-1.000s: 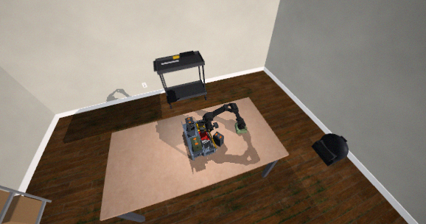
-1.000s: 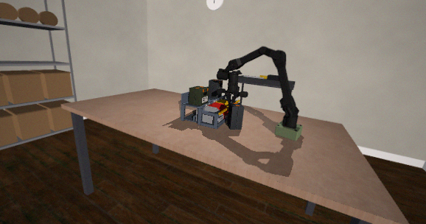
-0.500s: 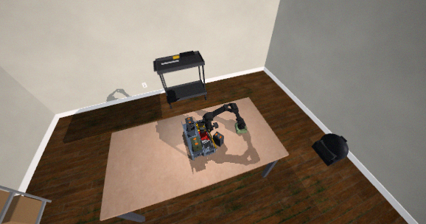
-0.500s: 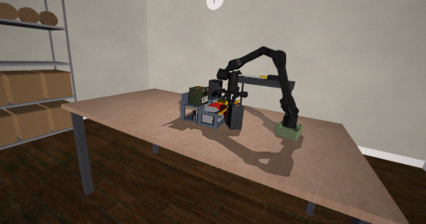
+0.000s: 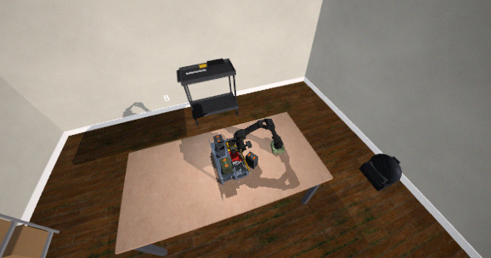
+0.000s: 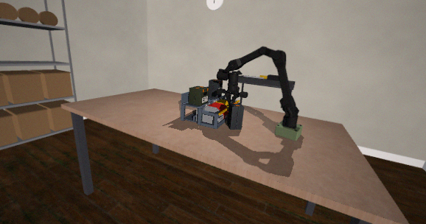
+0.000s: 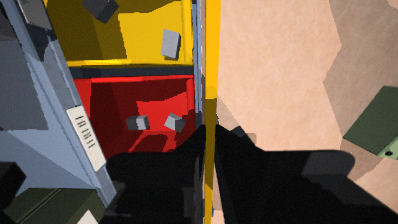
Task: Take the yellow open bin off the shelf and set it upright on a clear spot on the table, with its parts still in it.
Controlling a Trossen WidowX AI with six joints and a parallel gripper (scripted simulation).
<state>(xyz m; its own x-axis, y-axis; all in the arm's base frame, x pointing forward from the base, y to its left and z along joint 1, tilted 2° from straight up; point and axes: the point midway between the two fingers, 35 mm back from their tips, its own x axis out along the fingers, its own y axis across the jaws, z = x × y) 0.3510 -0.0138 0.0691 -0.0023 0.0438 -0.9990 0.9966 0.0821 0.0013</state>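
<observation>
The red bin is 80 mm ahead of my hand, 10 mm to the left of it and 80 mm below it. Round my hand: yellow bar: 30 mm below; then yellow open bin: 90 mm ahead, 100 mm to the right, 80 mm below; then black box: 70 mm behind, 90 mm to the left, 50 mm below.
</observation>
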